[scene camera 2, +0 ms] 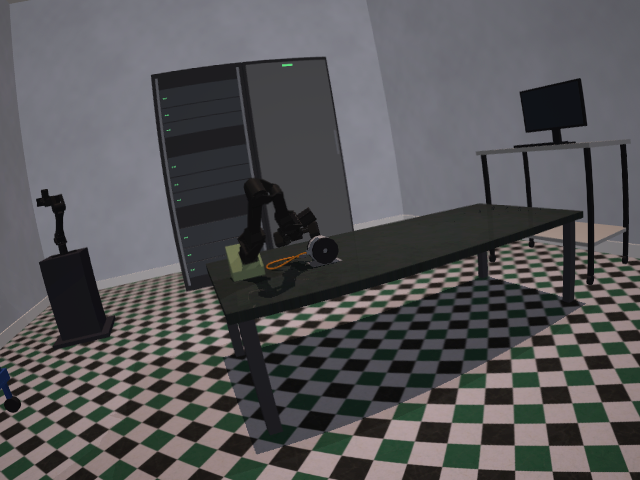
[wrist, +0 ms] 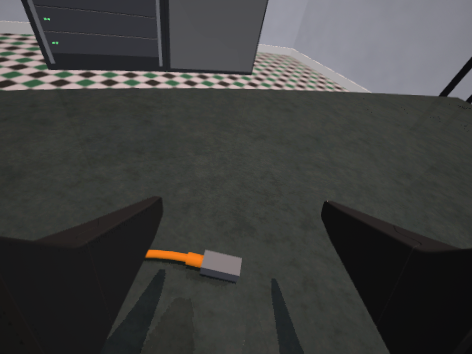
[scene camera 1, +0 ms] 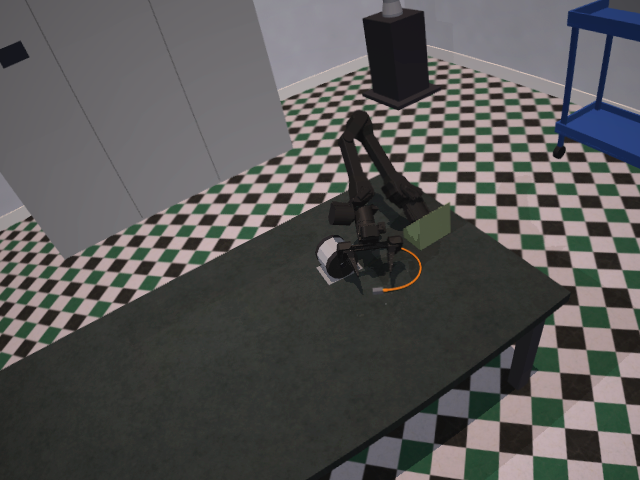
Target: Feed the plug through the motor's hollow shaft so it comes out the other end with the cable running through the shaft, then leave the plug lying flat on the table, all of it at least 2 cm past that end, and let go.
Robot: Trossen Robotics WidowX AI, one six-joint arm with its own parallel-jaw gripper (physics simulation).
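Pixels of known places: gripper, fingertip midpoint: [scene camera 2: 300, 238] [wrist: 243, 206] [scene camera 1: 374, 274]; arm's base, link origin: [scene camera 2: 248, 256] [scene camera 1: 421, 218].
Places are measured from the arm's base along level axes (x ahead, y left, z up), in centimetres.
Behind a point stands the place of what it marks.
Observation:
The grey plug [scene camera 1: 377, 289] @[x 25.5, y 8.8, z -6.3 cm] [wrist: 221, 264] @[x 25.3, y 8.7, z -6.3 cm] lies flat on the table, apart from the motor. The orange cable [scene camera 1: 420, 267] @[x 10.1, y 10.2, z -7.2 cm] [scene camera 2: 269, 267] @[x 8.0, y 2.0, z -7.2 cm] [wrist: 170, 255] @[x 22.0, y 11.0, z -6.8 cm] curves away from it; its far part is hidden behind the gripper in scene camera 1. The motor [scene camera 1: 328, 249] @[x 30.2, y -7.3, z 2.1 cm] [scene camera 2: 323, 250] @[x 28.5, y -7.5, z -3.1 cm], a white cylinder with dark end faces, lies on its side on a light base plate; it does not show in the wrist view. My gripper [scene camera 1: 374, 274] @[x 25.8, y 9.0, z 0.5 cm] [wrist: 243, 206] @[x 25.8, y 9.0, z 0.5 cm] is open and empty, above the table beside the motor. In the wrist view the plug shows low between the fingers, left of centre.
The dark table [scene camera 1: 206, 351] @[x 75.7, y -7.0, z -7.7 cm] [scene camera 2: 413, 237] @[x 73.9, y -6.5, z -7.7 cm] [wrist: 240, 135] @[x 36.4, y 25.9, z -7.7 cm] carries the arm. A pale green angled panel [scene camera 1: 435, 227] @[x -1.4, y 4.8, z -1.8 cm] [scene camera 2: 242, 273] @[x -4.4, y -3.7, z -5.2 cm] stands by the arm's base, near the cable loop. A blue cart [scene camera 1: 594, 19] and a dark pedestal [scene camera 1: 395, 56] [scene camera 2: 72, 294] stand on the floor away from the table.

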